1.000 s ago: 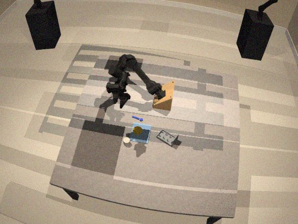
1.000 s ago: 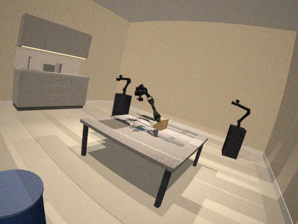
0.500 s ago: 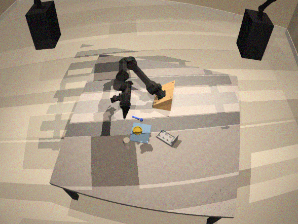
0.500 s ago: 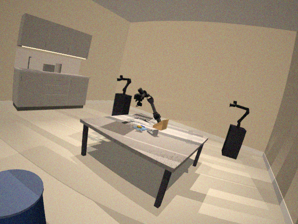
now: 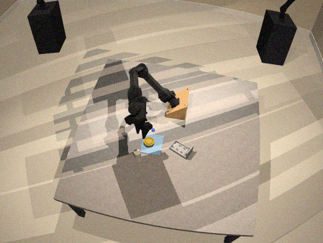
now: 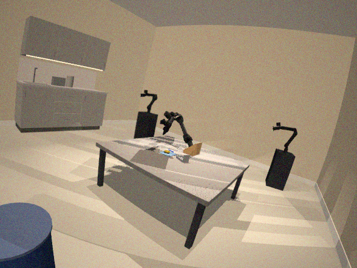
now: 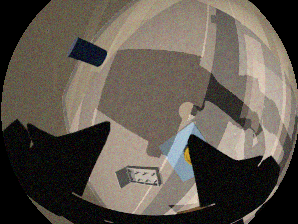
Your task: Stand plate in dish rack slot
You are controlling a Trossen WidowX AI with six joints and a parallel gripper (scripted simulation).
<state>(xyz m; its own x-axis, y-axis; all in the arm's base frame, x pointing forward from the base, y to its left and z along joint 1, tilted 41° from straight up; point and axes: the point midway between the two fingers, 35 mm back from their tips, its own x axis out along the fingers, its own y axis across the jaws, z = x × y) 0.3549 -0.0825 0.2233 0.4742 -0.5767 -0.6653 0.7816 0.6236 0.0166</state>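
My gripper tip is 20 cm above the yellow plate, 9 cm past it and 4 cm to the right of it. Round my gripper tip: blue mat (21 cm below, 8 cm behind, 6 cm to the left); blue spoon (21 cm below, 20 cm behind, 4 cm to the left); white cup (19 cm below, 3 cm to the right, 1 cm ahead).
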